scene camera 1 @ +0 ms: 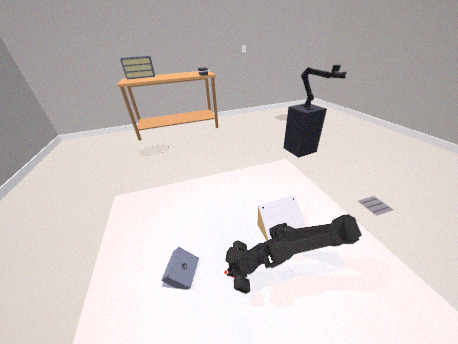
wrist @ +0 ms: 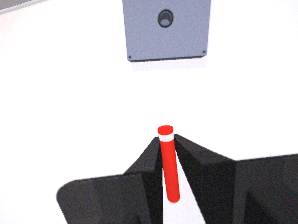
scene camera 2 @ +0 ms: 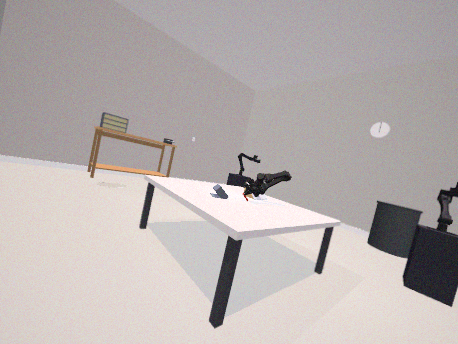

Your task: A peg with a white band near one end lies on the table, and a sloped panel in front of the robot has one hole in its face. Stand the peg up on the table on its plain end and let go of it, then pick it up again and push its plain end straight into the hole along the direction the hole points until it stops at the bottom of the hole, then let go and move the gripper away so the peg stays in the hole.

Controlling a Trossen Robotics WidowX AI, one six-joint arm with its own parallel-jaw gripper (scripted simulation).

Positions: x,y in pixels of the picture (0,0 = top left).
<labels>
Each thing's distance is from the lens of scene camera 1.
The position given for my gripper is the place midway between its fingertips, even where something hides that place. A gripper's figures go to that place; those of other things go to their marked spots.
my gripper (scene camera 1: pixel 227 273): 87 cm
sloped panel (scene camera 1: pixel 179 278): 88 cm
</labels>
